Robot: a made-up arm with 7 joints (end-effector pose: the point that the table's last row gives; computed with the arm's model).
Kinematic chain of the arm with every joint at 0, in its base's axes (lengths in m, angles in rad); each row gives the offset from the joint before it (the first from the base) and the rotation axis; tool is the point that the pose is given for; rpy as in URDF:
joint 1: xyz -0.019 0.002 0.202 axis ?
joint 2: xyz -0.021 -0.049 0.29 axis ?
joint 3: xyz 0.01 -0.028 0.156 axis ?
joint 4: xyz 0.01 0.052 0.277 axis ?
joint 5: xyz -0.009 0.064 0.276 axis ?
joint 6: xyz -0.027 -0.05 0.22 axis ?
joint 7: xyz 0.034 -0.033 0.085 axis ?
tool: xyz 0.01 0.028 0 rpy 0.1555 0.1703 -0.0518
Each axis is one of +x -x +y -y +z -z.
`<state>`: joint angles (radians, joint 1 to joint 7).
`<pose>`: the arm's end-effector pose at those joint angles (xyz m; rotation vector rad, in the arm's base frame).
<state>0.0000 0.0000 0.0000 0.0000 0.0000 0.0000 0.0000</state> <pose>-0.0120 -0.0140 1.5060 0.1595 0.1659 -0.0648</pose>
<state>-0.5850 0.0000 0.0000 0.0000 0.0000 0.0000 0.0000</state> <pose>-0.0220 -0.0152 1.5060 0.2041 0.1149 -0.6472</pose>
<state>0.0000 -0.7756 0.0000 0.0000 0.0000 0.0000 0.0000</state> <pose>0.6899 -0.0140 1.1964 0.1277 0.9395 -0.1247</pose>
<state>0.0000 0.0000 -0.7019 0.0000 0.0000 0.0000 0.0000</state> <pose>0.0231 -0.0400 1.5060 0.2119 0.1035 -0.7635</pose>
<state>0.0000 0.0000 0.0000 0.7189 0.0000 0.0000 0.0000</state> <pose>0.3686 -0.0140 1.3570 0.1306 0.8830 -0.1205</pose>
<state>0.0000 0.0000 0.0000 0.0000 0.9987 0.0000 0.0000</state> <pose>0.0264 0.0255 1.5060 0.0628 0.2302 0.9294</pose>
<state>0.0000 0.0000 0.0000 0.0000 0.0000 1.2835 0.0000</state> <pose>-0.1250 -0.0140 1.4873 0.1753 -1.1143 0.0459</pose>
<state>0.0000 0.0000 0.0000 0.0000 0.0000 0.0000 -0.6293</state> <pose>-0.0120 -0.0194 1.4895 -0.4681 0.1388 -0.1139</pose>
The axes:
joint 1: +z
joint 2: -y
joint 3: +z
joint 4: +y
joint 5: +z
joint 6: -y
joint 7: +x

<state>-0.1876 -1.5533 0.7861 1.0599 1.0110 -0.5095 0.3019</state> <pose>0.6718 0.2699 0.2148 -0.9579 -2.1478 -1.1924</pose>
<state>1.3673 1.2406 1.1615 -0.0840 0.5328 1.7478 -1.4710</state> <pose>-0.0598 -0.9424 0.7805 2.2250 -1.8865 0.8205</pose>
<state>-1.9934 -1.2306 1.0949 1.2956 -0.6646 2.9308 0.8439</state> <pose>0.0011 -0.6899 0.6478 0.7040 -1.3561 -0.4498</pose>
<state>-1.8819 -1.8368 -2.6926 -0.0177 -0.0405 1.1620 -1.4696</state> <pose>-0.3733 -0.8403 0.1415 1.3437 -1.9266 -0.8572</pose>
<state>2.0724 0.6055 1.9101 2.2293 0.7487 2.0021 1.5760</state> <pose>-0.2275 -0.3401 0.5897 0.9129 -2.1670 -1.9623</pose>
